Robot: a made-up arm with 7 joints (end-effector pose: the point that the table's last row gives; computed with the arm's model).
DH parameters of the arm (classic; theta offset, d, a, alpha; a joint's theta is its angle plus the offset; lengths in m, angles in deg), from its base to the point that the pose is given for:
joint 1: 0 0.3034 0 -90
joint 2: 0 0 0 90
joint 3: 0 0.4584 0.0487 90
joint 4: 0 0 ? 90
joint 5: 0 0.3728 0 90
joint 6: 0 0 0.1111 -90
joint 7: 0 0.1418 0 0
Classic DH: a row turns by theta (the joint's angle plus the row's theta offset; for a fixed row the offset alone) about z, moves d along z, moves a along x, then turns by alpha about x.
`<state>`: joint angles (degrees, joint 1 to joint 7).
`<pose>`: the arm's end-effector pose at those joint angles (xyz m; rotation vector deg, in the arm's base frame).
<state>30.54 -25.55 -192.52 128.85 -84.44 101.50 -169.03</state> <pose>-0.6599 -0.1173 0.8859 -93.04 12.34 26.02</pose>
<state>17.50 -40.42 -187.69 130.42 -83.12 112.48 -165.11</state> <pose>-0.7662 -0.0166 0.7013 -89.65 20.06 2.77</pose>
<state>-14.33 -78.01 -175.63 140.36 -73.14 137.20 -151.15</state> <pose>-0.7195 0.3399 0.2083 -76.97 41.47 -54.11</pose>
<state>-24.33 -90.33 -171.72 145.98 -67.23 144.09 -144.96</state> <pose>-0.6170 0.4184 0.0633 -71.12 48.80 -72.74</pose>
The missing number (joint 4, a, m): 0.0844
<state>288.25 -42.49 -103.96 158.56 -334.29 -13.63 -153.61</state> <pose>-0.2364 0.6754 0.9861 -1.44 -61.07 -112.30</pose>
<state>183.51 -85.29 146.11 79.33 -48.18 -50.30 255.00</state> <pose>0.6324 -0.1054 -0.1016 26.26 151.42 14.45</pose>
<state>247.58 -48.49 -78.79 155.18 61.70 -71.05 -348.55</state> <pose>0.2130 0.6714 0.7363 -71.58 85.03 28.48</pose>
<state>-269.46 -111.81 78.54 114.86 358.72 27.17 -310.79</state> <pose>-0.4805 -0.7810 0.0984 44.63 -67.87 -50.85</pose>
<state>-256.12 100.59 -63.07 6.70 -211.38 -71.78 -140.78</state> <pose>0.0242 0.1624 0.3434 26.06 -18.55 -23.23</pose>
